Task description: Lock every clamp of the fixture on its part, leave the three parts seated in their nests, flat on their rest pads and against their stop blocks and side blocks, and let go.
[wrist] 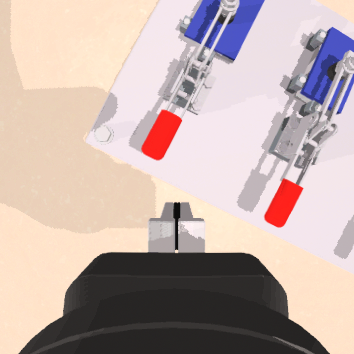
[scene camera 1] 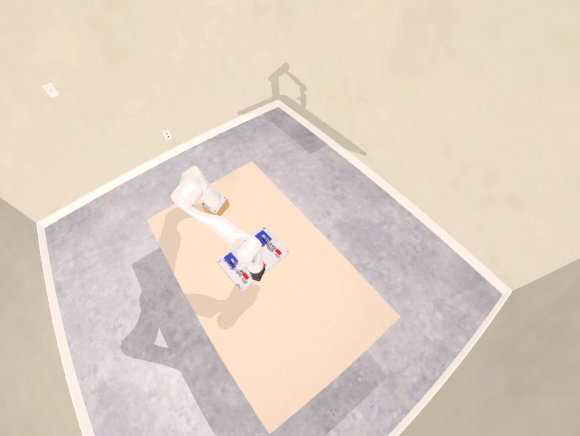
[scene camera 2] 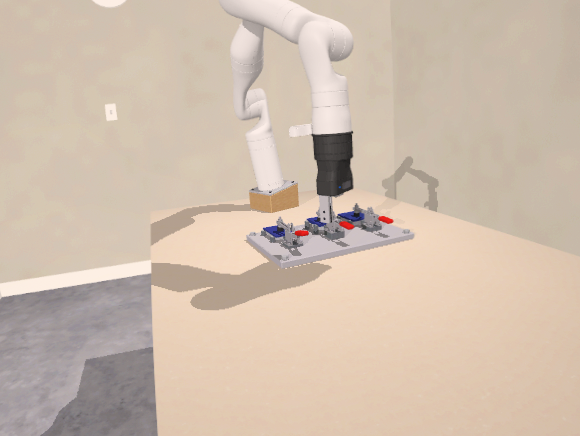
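Seen in the pictures: gripper, fingertip midpoint: (wrist: 176, 217) (scene camera 2: 327, 221); arm's base at its link origin: (scene camera 1: 213, 201) (scene camera 2: 271, 186).
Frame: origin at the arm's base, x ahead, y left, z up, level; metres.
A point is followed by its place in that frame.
The fixture plate (scene camera 1: 272, 260) {z -0.060, x 0.521, y 0.092 m} (scene camera 2: 310, 254) {z -0.060, x 0.556, y -0.071 m} (wrist: 240, 125) {z -0.060, x 0.481, y -0.026 m} carries three blue parts. The left part (scene camera 1: 231, 260) (scene camera 2: 273, 231) {z -0.044, x 0.401, y -0.108 m} (wrist: 240, 30) {z -0.044, x 0.412, y -0.074 m} and middle part (scene camera 2: 314, 221) {z -0.034, x 0.400, y 0.001 m} (wrist: 325, 75) {z -0.034, x 0.406, y 0.011 m} lie beside grey blocks, their clamp spindles over them. The right part (scene camera 1: 263, 237) (scene camera 2: 351, 216) also has a spindle over it. The left red handle (scene camera 1: 245, 275) {z -0.014, x 0.529, y -0.079 m} (scene camera 2: 301, 233) {z -0.013, x 0.548, y -0.086 m} (wrist: 162, 135) {z -0.013, x 0.532, y -0.078 m}, middle handle (scene camera 2: 346, 225) {z -0.015, x 0.534, y 0.025 m} (wrist: 284, 202) {z -0.014, x 0.524, y 0.029 m} and right handle (scene camera 1: 278, 252) {z -0.019, x 0.518, y 0.137 m} (scene camera 2: 385, 219) {z -0.020, x 0.521, y 0.134 m} point outward, low. Locking and exact seating cannot be told. My gripper (scene camera 2: 326, 221) {z 0.011, x 0.575, y -0.039 m} (wrist: 176, 217) {z 0.011, x 0.575, y -0.039 m} is shut and empty, above the plate's front side between the left and middle handles.
The plate lies on a wooden table top (scene camera 1: 310, 325) {z -0.075, x 0.920, y 0.050 m} (scene camera 2: 350, 325) {z -0.075, x 0.831, y -0.115 m}. A corner bolt (wrist: 103, 134) {z -0.053, x 0.556, y -0.126 m} stands left of the left handle. The arm's base block (scene camera 1: 220, 206) {z -0.002, x 0.063, y 0.019 m} (scene camera 2: 274, 200) {z -0.036, x 0.077, y -0.013 m} is behind the fixture. The arm hides part of the fixture in scene camera 1.
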